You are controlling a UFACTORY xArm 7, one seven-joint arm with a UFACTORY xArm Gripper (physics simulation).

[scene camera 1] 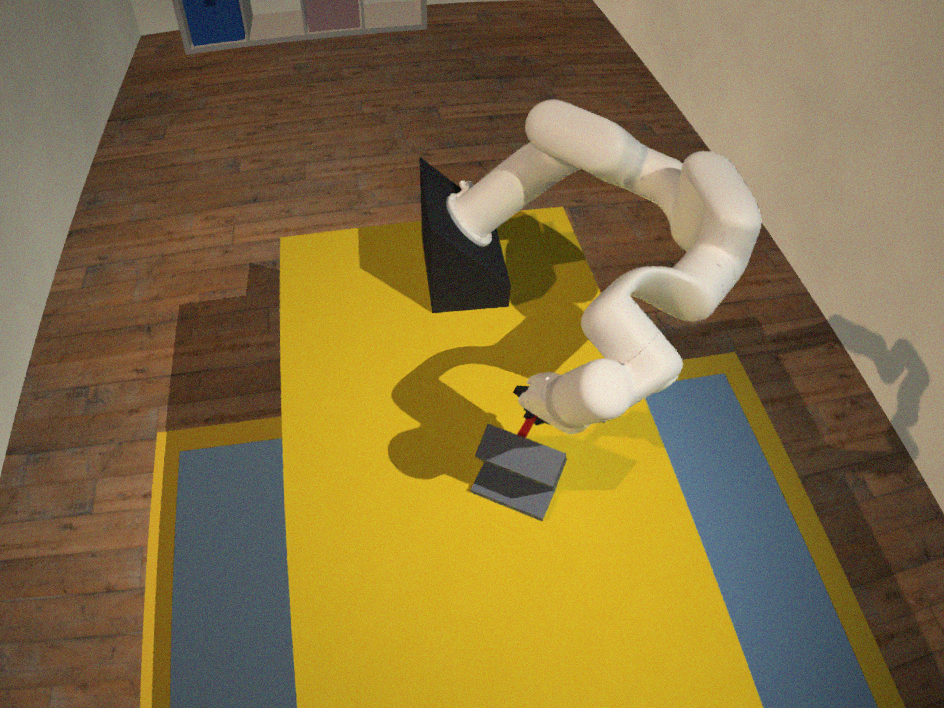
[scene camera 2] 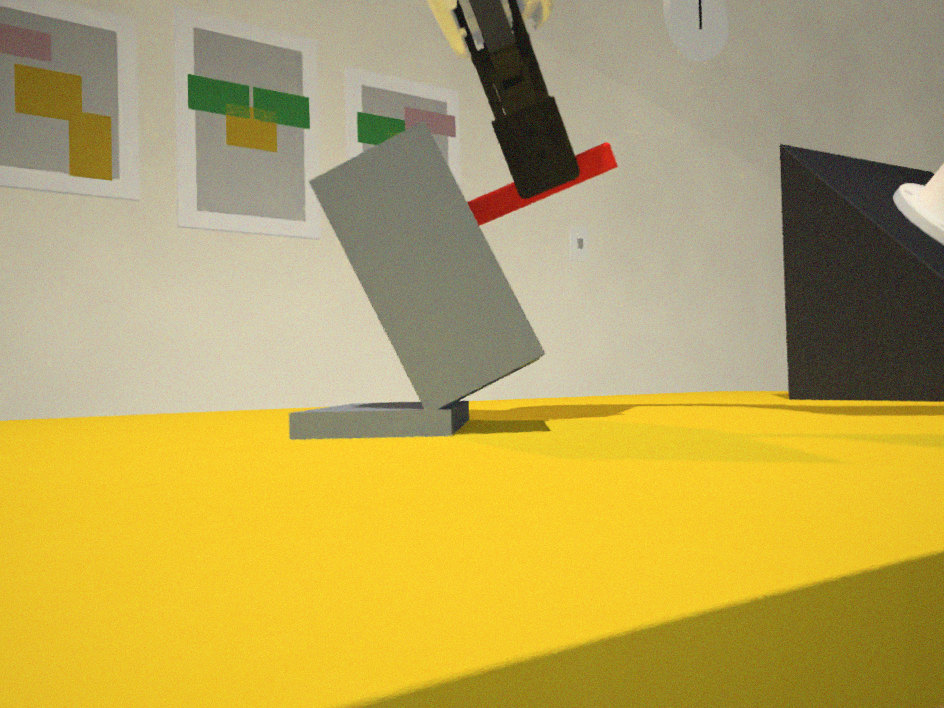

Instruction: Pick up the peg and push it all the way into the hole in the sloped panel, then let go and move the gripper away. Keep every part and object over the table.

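Frame: origin at the arm's base, x ahead, y left, z up, level; metres.
Seen in the pictures: gripper, between the fingertips: (scene camera 1: 534,413) (scene camera 2: 549,185); arm's base, origin of its link: (scene camera 1: 467,221).
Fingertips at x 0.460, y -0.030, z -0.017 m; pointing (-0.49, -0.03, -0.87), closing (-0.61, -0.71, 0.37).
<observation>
Offsets run from my fingertips to a thing's top centre. "pt": to the spot under its first point. Level surfaces: height alone.
The grey sloped panel {0.035 m right, 0.051 m ahead, 0.011 m up} (scene camera 1: 526,459) (scene camera 2: 427,266) leans on its flat grey base {pt 0.001 m left, 0.108 m ahead, 0.116 m down} (scene camera 2: 373,423). Its hole does not show in either view. My gripper (scene camera 1: 526,404) (scene camera 2: 545,185) is shut on the red peg {0.004 m right, 0.005 m ahead, 0.021 m up} (scene camera 1: 526,426) (scene camera 2: 598,159), beside the panel's upper part. In the scene camera 2 view the peg slopes down toward the panel, a little flatter than square to its face. Its lower end meets the panel's edge line there; whether the tip is in the hole is hidden. A long part of the peg stands outside the panel, on both sides of the fingers.
A black wedge-shaped block (scene camera 1: 462,266) (scene camera 2: 846,304) carries the arm's base at the back of the yellow table top {0.121 m down} (scene camera 1: 457,594) (scene camera 2: 457,548). The white arm (scene camera 1: 716,221) curves around on the right in the scene camera 1 view. Blue-grey strips (scene camera 1: 228,571) (scene camera 1: 751,518) lie along both sides.
</observation>
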